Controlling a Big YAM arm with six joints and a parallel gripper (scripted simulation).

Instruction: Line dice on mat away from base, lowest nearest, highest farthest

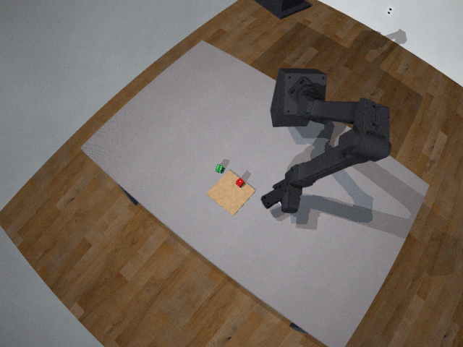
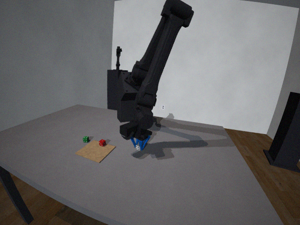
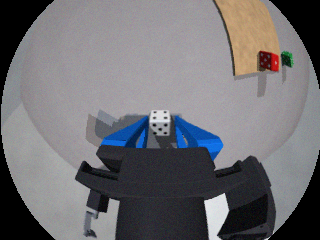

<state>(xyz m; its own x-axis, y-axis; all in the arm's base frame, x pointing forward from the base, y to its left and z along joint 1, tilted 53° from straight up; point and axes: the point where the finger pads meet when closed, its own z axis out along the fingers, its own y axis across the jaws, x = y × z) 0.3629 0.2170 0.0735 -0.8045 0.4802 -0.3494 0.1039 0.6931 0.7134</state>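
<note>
Now: the white die right at my hand. From my hand the other things lie so: tan mat (16 cm to the right, 14 cm ahead, 1 cm below); red die (16 cm to the right, 9 cm ahead, 1 cm above); green die (26 cm to the right, 12 cm ahead).
</note>
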